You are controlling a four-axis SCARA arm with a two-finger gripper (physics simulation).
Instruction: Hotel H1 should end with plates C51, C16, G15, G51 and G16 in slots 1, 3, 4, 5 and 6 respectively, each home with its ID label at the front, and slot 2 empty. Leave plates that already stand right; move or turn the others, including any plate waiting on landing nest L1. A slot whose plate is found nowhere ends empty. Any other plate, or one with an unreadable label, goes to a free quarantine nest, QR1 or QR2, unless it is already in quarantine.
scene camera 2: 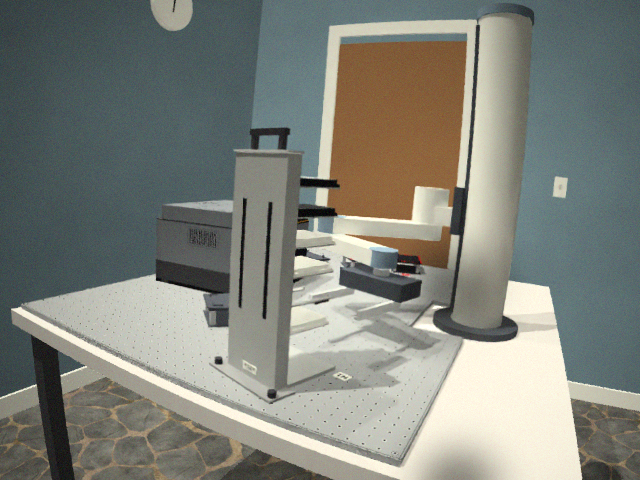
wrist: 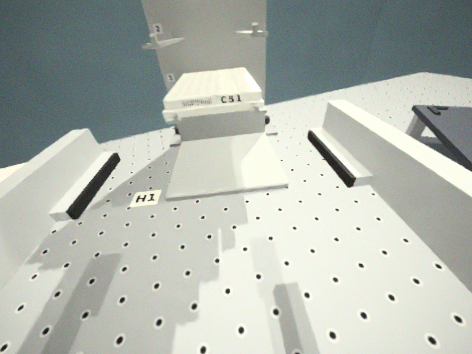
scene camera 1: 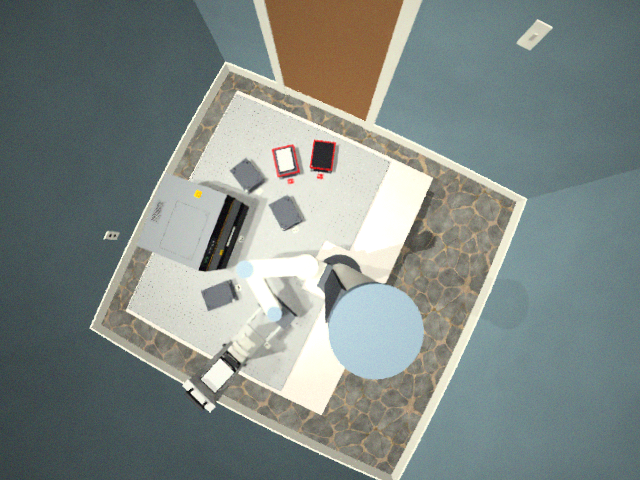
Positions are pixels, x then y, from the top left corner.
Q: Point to a hotel H1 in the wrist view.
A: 210, 43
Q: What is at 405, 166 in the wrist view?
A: The gripper.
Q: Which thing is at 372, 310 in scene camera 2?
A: The gripper.
